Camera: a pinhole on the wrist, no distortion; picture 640 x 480 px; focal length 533.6 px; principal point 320.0 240.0 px. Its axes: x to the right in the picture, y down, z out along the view. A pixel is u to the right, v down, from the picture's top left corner.
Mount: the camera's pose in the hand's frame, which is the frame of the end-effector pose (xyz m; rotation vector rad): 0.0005 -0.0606 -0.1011 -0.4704 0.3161 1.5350
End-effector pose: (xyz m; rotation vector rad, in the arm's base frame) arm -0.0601 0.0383 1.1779 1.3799 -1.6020 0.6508
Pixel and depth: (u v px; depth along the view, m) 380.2 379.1 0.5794
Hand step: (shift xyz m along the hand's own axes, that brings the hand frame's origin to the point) -0.2031 0.2709 0.3587
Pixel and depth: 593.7 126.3 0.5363
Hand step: 0.0697 0.4410 0.2453
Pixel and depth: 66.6 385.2 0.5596
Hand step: -0.2100 -0.0290 0.5003
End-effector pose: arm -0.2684 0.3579 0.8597 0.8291 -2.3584 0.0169
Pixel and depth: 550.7 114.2 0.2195
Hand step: 0.0334 0.1293 0.0496
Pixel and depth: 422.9 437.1 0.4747
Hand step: -0.2168 0.2430 0.2525
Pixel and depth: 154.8 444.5 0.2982
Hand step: -0.1435 -0.0014 0.1926
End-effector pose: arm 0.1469 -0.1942 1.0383 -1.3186 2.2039 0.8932
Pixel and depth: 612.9 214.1 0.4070
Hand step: -0.0133 0.3312 0.1485
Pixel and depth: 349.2 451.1 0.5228
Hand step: -0.2541 0.2101 0.3217
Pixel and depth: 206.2 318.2 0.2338
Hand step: -0.0568 0.0070 0.1235
